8 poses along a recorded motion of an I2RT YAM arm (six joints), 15 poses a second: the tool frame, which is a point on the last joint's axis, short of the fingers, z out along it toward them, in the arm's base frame.
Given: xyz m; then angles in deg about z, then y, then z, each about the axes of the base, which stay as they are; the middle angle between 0 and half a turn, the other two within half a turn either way.
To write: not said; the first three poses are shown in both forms.
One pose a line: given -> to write
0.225 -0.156 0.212 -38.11 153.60 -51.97 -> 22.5 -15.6 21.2 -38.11 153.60 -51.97
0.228 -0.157 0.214 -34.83 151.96 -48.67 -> 22.8 -15.7 21.4 -34.83 151.96 -48.67
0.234 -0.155 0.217 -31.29 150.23 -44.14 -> 23.4 -15.5 21.7 -31.29 150.23 -44.14
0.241 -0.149 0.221 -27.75 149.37 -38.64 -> 24.1 -14.9 22.1 -27.75 149.37 -38.64
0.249 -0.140 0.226 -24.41 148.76 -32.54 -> 24.9 -14.0 22.6 -24.41 148.76 -32.54
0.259 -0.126 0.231 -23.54 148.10 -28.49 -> 25.9 -12.6 23.1 -23.54 148.10 -28.49
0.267 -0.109 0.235 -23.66 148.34 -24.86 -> 26.7 -10.9 23.5 -23.66 148.34 -24.86
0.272 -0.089 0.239 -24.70 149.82 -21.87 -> 27.2 -8.9 23.9 -24.70 149.82 -21.87
